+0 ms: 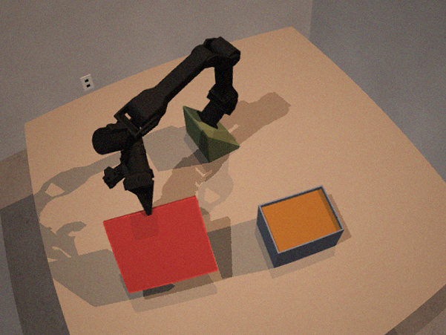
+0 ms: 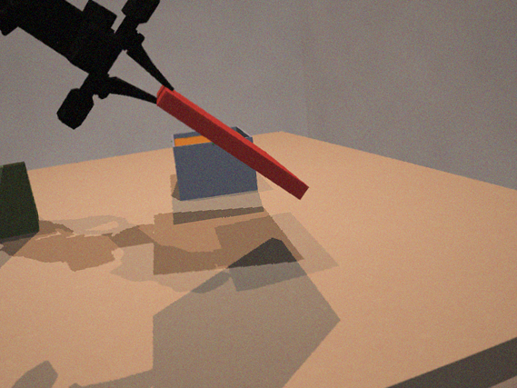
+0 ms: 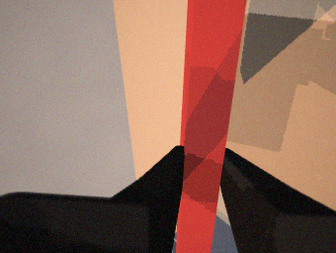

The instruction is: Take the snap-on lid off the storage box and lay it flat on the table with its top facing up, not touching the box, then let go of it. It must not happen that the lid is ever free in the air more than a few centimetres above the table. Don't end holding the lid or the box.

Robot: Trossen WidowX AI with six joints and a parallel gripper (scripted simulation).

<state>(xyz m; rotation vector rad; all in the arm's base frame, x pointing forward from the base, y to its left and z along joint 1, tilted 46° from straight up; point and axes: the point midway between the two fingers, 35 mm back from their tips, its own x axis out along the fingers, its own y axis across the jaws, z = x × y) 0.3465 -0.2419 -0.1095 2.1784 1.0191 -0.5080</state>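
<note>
Now: hand 9 cm short of the red lid and 7 cm above it. Also, from my hand: blue storage box 12 cm ahead, 36 cm to the left, 18 cm below.
</note>
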